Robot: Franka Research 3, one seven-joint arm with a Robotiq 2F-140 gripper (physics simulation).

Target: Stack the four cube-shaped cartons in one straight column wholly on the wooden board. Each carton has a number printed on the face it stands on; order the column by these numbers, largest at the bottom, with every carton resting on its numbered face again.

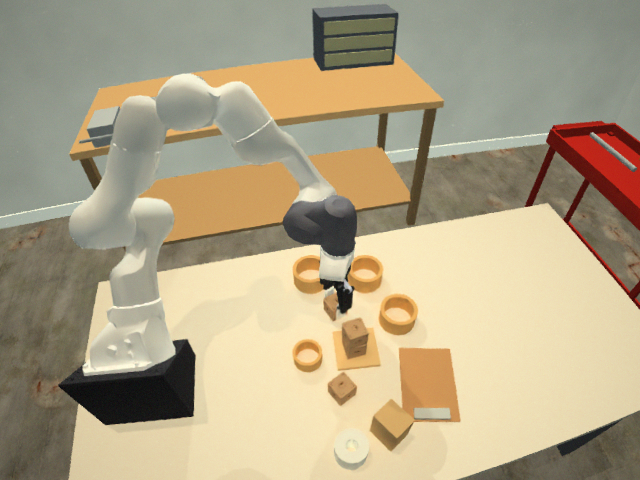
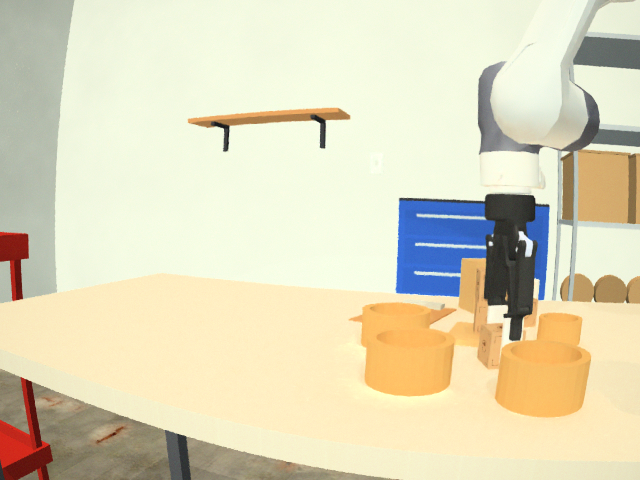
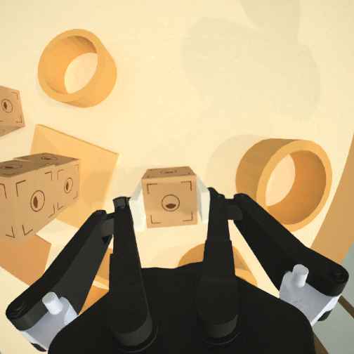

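My gripper [image 1: 337, 303] [image 2: 505, 326] [image 3: 169, 187] points down and is shut on a brown carton [image 1: 329, 306] [image 2: 489, 347] [image 3: 171, 202]; its white pads touch two opposite sides. This carton is upright and appears to stand on the table, beside the wooden board [image 1: 371, 359] [image 2: 461, 334] [image 3: 99, 162]. On the board two cartons stand one on the other: the upper carton [image 1: 355, 331] [image 3: 31, 202] and the lower carton [image 1: 356, 351] [image 3: 68, 183]. A fourth carton [image 1: 342, 388] [image 3: 9, 109] stands apart on the table, in front of the board. The numbered faces are hidden.
Orange rings stand around the board: two behind [image 1: 308, 272] [image 1: 366, 258], one right [image 1: 398, 327] and a smaller one left [image 1: 307, 364]. A larger plain box [image 1: 391, 424], a white round piece [image 1: 342, 454] and an orange-brown sheet [image 1: 428, 374] bearing a grey bar [image 1: 432, 413] lie farther forward.
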